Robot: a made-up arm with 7 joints. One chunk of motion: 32 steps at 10 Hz.
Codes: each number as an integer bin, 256 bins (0 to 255) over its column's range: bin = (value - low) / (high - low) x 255, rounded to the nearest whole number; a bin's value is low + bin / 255 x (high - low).
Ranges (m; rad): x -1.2..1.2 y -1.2..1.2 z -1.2..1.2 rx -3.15..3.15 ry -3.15..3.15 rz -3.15..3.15
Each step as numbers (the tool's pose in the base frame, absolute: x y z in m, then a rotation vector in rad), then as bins.
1 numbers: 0.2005 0.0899 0.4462 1.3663 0.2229 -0.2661
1 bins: 149 137 175 183 137 117
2 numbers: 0.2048 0.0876 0.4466 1.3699 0.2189 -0.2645
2 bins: 149 137 175 183 136 117
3 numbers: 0.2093 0.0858 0.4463 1.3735 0.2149 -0.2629
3 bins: 150 137 175 183 136 117
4 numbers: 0.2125 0.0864 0.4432 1.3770 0.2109 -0.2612
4 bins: 150 137 175 183 136 117
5 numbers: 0.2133 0.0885 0.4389 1.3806 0.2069 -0.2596
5 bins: 150 137 174 183 136 117
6 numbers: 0.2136 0.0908 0.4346 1.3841 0.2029 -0.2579
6 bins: 150 137 174 184 136 117
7 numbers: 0.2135 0.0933 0.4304 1.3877 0.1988 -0.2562
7 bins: 150 137 173 184 136 117
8 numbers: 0.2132 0.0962 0.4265 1.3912 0.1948 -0.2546
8 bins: 150 138 173 184 135 117
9 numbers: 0.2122 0.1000 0.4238 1.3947 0.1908 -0.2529
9 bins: 150 138 173 184 135 117
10 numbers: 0.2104 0.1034 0.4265 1.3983 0.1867 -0.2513
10 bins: 150 138 173 184 135 117
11 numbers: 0.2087 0.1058 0.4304 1.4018 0.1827 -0.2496
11 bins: 150 139 173 184 135 117
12 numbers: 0.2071 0.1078 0.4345 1.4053 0.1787 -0.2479
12 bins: 150 139 174 184 135 117
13 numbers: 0.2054 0.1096 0.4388 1.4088 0.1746 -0.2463
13 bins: 149 139 174 185 135 118
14 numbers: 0.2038 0.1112 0.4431 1.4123 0.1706 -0.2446
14 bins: 149 139 175 185 134 118
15 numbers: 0.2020 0.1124 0.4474 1.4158 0.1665 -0.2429
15 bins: 149 139 175 185 134 118
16 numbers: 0.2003 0.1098 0.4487 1.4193 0.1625 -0.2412
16 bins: 149 139 175 185 134 118
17 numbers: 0.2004 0.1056 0.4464 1.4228 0.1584 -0.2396
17 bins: 149 139 175 185 134 118
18 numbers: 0.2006 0.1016 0.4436 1.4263 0.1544 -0.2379
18 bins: 149 138 175 185 134 118
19 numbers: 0.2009 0.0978 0.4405 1.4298 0.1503 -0.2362
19 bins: 149 138 174 185 134 118
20 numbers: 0.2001 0.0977 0.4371 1.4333 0.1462 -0.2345
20 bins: 149 138 174 186 133 118
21 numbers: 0.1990 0.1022 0.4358 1.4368 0.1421 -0.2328
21 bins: 149 138 174 186 133 118
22 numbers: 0.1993 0.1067 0.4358 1.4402 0.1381 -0.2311
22 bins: 149 139 174 186 133 118
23 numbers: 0.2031 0.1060 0.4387 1.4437 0.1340 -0.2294
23 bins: 149 139 174 186 133 118
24 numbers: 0.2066 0.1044 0.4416 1.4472 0.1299 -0.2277
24 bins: 149 139 174 186 133 118
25 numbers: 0.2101 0.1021 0.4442 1.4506 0.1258 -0.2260
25 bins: 150 138 175 186 133 118
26 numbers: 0.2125 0.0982 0.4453 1.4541 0.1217 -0.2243
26 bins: 150 138 175 186 132 118
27 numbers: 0.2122 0.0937 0.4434 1.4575 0.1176 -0.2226
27 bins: 150 137 175 186 132 118
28 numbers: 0.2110 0.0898 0.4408 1.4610 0.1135 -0.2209
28 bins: 150 137 174 187 132 119
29 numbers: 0.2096 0.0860 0.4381 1.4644 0.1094 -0.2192
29 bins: 150 137 174 187 132 119
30 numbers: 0.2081 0.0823 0.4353 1.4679 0.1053 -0.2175
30 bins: 150 136 174 187 132 119
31 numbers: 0.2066 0.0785 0.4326 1.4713 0.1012 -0.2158
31 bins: 149 136 173 187 132 119
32 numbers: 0.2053 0.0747 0.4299 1.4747 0.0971 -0.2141
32 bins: 149 135 173 187 131 119
